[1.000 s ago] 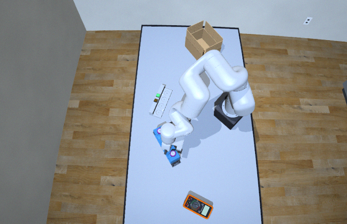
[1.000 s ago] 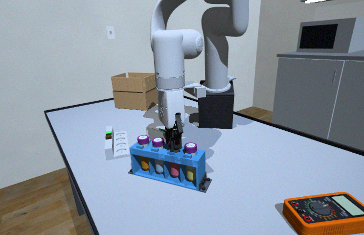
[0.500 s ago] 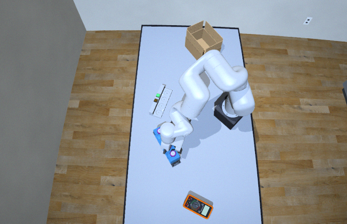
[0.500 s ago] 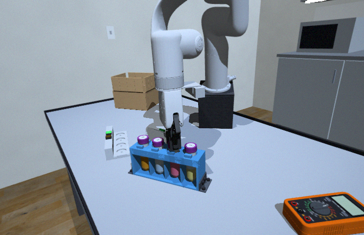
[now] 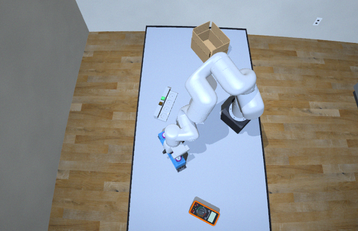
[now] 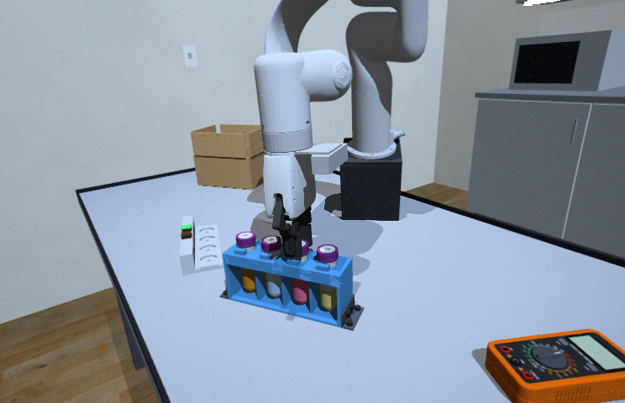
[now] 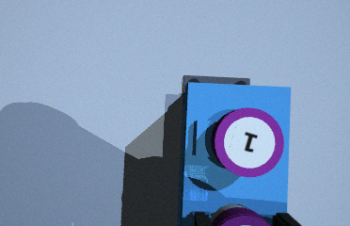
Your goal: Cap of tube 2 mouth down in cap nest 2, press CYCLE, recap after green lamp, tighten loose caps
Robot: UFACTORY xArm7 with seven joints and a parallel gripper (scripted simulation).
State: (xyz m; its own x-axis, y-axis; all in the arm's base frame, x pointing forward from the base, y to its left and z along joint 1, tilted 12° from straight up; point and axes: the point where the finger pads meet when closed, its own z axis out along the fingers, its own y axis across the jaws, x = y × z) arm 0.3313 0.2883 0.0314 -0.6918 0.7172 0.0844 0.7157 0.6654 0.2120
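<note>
My hand is 10 mm above the purple cap marked 2. Round my hand: cap 3: 40 mm to the right, 30 mm ahead, 10 mm below; then cap marked 1: 40 mm to the left, 30 mm behind, 10 mm below; then cap 4: 80 mm to the right, 70 mm ahead, 10 mm below.
</note>
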